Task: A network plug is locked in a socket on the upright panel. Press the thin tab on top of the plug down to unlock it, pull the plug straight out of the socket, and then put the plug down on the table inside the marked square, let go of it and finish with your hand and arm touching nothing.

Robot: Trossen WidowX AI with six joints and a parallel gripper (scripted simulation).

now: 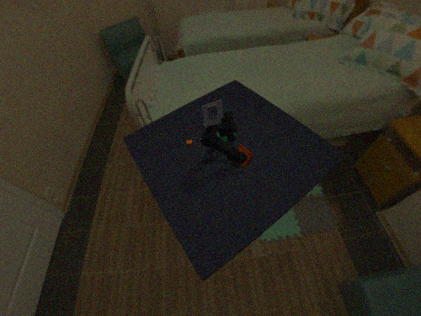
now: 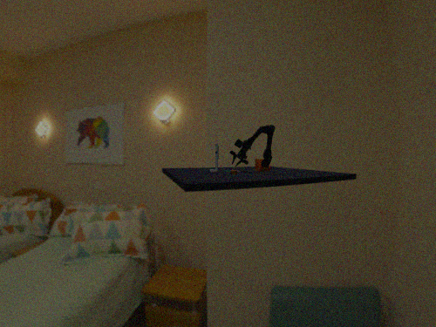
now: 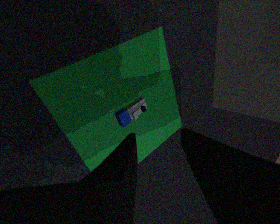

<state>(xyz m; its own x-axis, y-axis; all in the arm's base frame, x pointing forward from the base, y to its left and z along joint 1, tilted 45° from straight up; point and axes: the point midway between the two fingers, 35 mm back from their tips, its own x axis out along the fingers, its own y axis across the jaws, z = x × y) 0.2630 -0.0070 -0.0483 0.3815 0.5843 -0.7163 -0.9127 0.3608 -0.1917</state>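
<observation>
Now: the network plug 1 cm ahead of my gripper tip and 4 cm below it. Also, from my gripper tip: green marked square (1 cm ahead, 5 cm below); then orange block (8 cm ahead, 30 cm to the left, 4 cm below); then upright panel (17 cm ahead, 3 cm to the left, 6 cm above).
</observation>
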